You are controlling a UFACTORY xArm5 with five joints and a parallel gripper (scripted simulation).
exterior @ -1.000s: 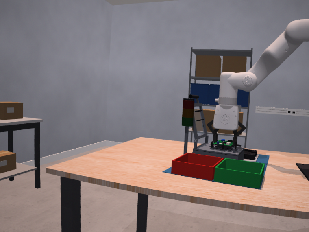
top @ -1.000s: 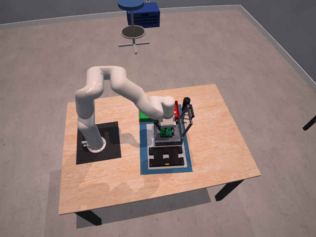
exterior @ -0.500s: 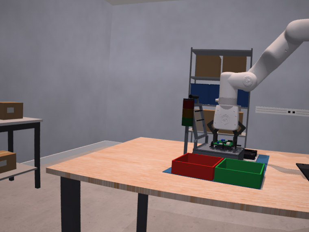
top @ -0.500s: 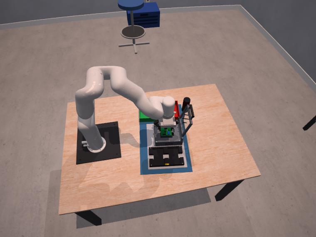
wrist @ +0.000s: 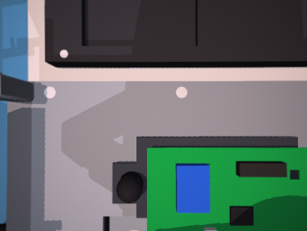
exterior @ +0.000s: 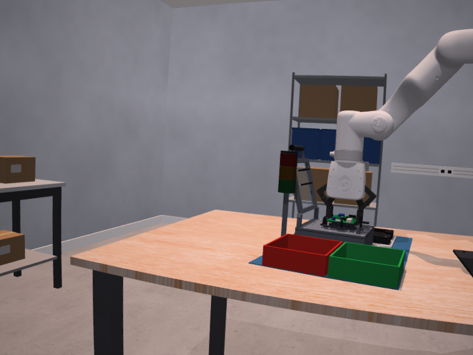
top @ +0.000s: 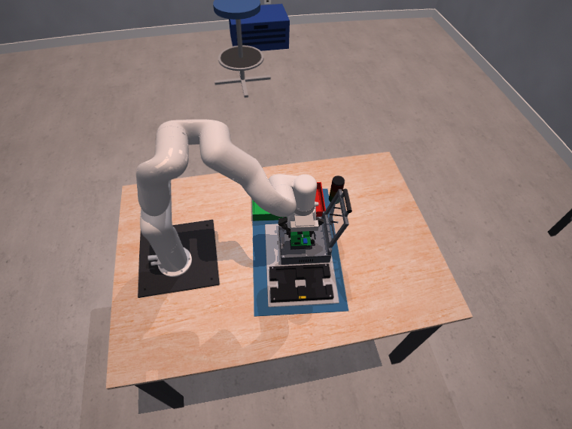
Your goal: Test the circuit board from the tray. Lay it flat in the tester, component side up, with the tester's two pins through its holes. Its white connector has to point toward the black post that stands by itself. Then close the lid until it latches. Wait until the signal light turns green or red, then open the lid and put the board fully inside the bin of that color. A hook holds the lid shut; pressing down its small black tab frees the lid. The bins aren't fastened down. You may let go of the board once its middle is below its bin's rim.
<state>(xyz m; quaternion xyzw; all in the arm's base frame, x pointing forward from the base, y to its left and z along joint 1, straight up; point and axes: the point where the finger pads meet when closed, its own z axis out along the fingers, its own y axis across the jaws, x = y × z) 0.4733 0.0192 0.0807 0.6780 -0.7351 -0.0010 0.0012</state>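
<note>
The green circuit board is right at my hand. Also, from my hand: red bin: 6 cm ahead, 20 cm to the left, 7 cm below; lid: 13 cm ahead, 1 cm to the right, 10 cm above; green bin: 9 cm behind, 21 cm to the left, 7 cm below.
</note>
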